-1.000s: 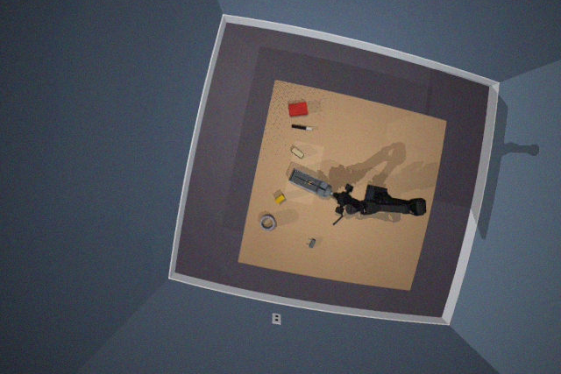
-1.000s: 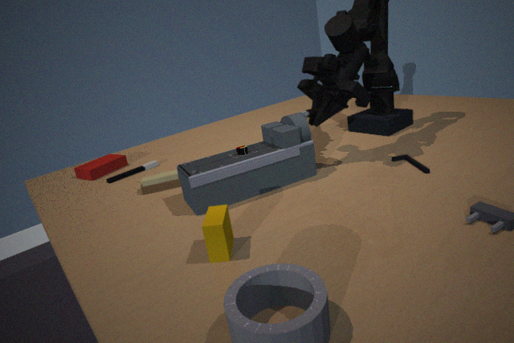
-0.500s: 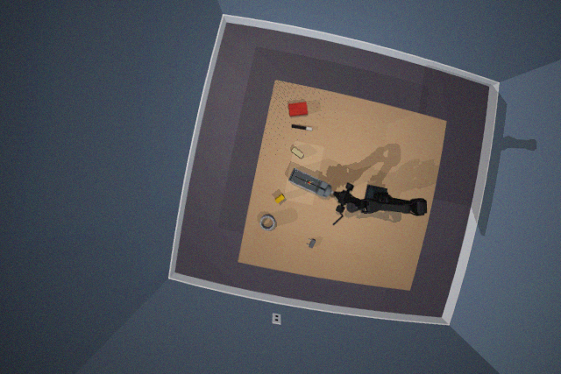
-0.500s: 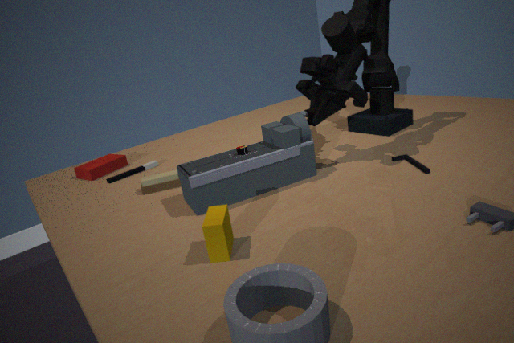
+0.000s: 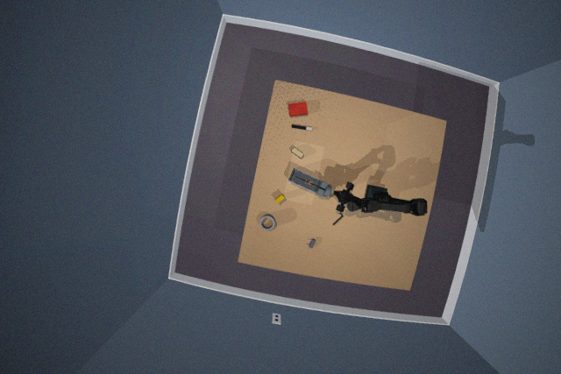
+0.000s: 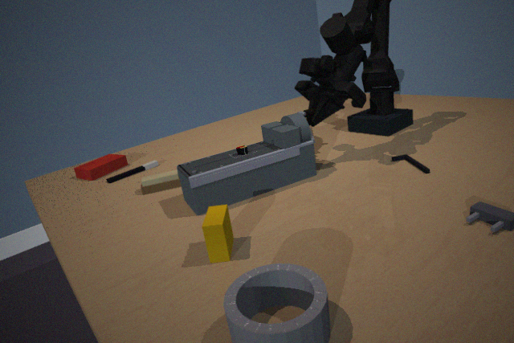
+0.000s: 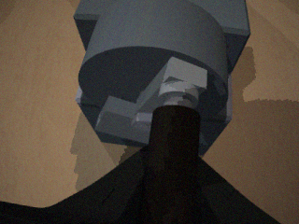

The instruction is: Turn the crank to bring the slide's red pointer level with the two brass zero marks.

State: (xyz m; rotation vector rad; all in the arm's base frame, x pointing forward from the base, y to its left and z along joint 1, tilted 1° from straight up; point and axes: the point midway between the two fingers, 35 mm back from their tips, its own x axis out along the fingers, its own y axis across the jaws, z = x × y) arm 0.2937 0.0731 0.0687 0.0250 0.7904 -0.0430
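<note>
My gripper tip is 170 mm short of the red pointer and 10 mm above it. The rest, counted from my gripper tip: black hex key (150 mm to the left, 130 mm behind, 90 mm below); then black crank handle (30 mm above, 20 mm behind); then tan block (300 mm ahead, 160 mm to the right, 70 mm below).
</note>
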